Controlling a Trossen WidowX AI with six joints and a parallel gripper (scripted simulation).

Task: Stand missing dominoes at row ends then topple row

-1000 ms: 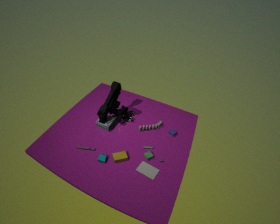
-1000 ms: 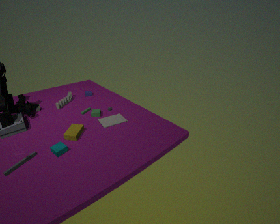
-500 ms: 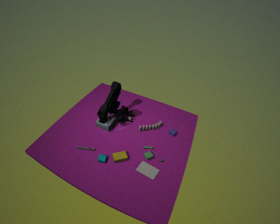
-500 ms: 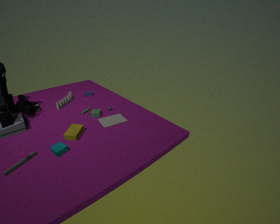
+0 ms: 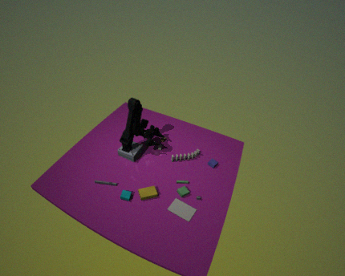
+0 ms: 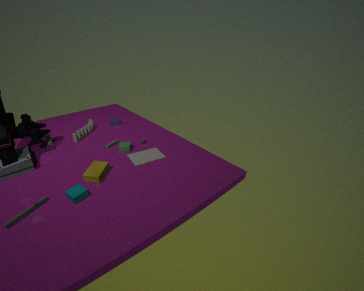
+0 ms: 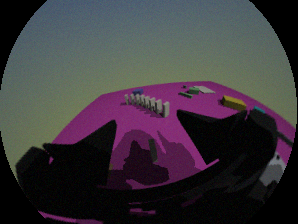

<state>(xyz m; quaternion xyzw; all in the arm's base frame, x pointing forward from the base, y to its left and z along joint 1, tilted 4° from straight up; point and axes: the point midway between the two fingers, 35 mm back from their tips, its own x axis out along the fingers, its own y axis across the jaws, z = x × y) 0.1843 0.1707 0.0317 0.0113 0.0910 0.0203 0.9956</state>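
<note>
My gripper tip is now 120 mm to the right of the brown piece, 90 mm above it and 40 mm past it. Round my gripper tip: blue block (420 mm ahead, 80 mm below, 40 mm to the left); green block (320 mm to the right, 300 mm ahead, 80 mm below); green stick (270 mm ahead, 230 mm to the right, 90 mm below).
</note>
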